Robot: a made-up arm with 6 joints.
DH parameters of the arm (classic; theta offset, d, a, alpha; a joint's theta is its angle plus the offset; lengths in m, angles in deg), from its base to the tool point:
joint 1: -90 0.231 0.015 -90
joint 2: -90 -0.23 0.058 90
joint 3: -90 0.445 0.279 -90
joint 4: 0 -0.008 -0.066 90
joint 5: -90 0.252 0.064 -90
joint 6: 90 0.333 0.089 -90
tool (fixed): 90 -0.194 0 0
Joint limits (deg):
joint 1: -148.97..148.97
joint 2: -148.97..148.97
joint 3: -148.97..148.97
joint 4: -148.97..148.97
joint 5: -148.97..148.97
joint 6: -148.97..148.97
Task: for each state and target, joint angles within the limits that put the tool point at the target. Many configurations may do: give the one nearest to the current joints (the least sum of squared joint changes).
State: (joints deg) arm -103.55 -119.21 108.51 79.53 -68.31 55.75
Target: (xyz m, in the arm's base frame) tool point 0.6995 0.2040 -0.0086
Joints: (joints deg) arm -110.60 -70.30 110.62 80.10 -58.19 55.91
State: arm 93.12 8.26 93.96 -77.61 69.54 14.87
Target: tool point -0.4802 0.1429 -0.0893
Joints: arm 87.51 -32.93 118.99 -96.31 92.22 7.39
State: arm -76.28 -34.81 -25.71 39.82 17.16 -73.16
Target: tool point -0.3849 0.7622 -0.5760
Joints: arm -57.31 -60.78 -25.59 20.56 17.60 -88.07
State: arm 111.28 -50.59 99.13 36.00 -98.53 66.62
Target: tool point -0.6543 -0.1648 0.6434
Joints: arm 70.81 -5.00 123.68 50.81 -90.81 78.09
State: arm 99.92 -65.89 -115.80 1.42 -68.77 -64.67
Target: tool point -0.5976 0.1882 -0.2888
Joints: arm 87.66 -53.03 -116.79 -6.58 -68.52 -56.65
